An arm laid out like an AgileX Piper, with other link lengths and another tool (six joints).
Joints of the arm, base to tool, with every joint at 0 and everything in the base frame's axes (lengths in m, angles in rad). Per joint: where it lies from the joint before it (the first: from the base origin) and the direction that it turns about. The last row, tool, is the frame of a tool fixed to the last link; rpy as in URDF.
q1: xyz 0 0 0.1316 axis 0 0 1
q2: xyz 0 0 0 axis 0 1 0
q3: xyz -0.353 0 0.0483 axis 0 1 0
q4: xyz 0.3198 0 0.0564 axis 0.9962 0 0.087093
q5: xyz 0 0 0 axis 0 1 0
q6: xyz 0.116 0 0.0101 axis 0.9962 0 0.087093
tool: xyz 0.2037 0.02 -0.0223 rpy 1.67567 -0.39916 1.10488
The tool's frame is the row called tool.
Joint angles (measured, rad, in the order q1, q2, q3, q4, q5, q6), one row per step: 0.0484 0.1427 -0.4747 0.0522 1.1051 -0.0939; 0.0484 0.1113 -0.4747 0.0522 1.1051 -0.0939; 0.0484 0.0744 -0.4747 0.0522 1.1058 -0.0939; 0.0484 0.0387 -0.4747 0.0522 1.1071 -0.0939; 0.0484 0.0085 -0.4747 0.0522 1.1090 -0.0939; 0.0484 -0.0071 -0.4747 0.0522 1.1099 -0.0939; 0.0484 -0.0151 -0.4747 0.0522 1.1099 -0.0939; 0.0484 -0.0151 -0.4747 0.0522 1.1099 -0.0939; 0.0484 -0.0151 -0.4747 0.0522 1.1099 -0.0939; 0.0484 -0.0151 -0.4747 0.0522 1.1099 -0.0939; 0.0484 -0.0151 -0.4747 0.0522 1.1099 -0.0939; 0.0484 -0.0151 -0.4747 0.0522 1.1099 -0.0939; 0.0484 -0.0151 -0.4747 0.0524 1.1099 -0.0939; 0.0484 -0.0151 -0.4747 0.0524 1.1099 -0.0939; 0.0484 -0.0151 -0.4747 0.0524 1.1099 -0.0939
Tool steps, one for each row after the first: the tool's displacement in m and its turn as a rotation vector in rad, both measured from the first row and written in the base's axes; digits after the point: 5 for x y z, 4 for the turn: -0.00081 -0.00004 0.00502 0.0015 -0.0314 0.0000; -0.00212 -0.00010 0.01071 0.0033 -0.0675 0.0000; -0.00371 -0.00017 0.01601 0.0049 -0.1019 0.0001; -0.00535 -0.00024 0.02025 0.0062 -0.1302 0.0002; -0.00623 -0.00028 0.02243 0.0069 -0.1448 0.0002; -0.00660 -0.00029 0.02366 0.0073 -0.1528 0.0002; -0.00660 -0.00029 0.02366 0.0073 -0.1528 0.0002; -0.00660 -0.00029 0.02366 0.0073 -0.1528 0.0002; -0.00660 -0.00029 0.02366 0.0073 -0.1528 0.0002; -0.00660 -0.00029 0.02366 0.0073 -0.1528 0.0002; -0.00660 -0.00029 0.02366 0.0073 -0.1528 0.0002; -0.00661 -0.00023 0.02367 0.0075 -0.1528 0.0003; -0.00661 -0.00023 0.02367 0.0075 -0.1528 0.0003; -0.00661 -0.00023 0.02367 0.0075 -0.1528 0.0003
